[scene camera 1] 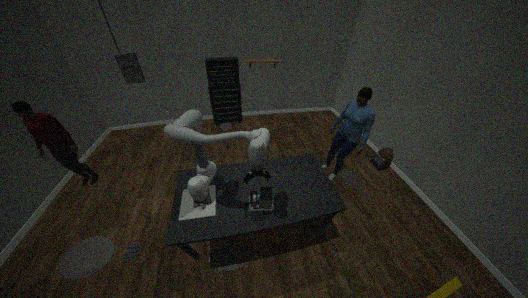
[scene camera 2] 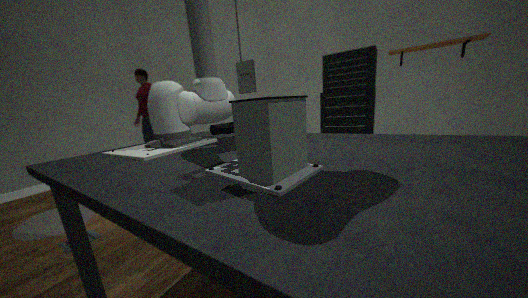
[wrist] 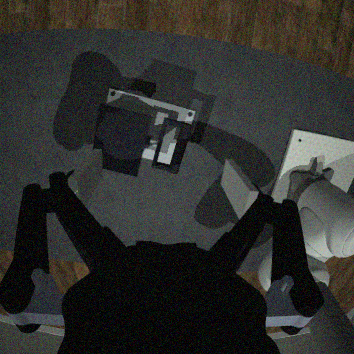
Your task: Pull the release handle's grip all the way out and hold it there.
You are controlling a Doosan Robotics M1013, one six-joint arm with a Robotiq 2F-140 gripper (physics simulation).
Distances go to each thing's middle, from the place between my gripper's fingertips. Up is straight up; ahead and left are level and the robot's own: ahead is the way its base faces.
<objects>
My hand is 38 cm above the base plate (scene camera 2: 229,171), 6 cm short of it and 4 cm to the right of it.
</objects>
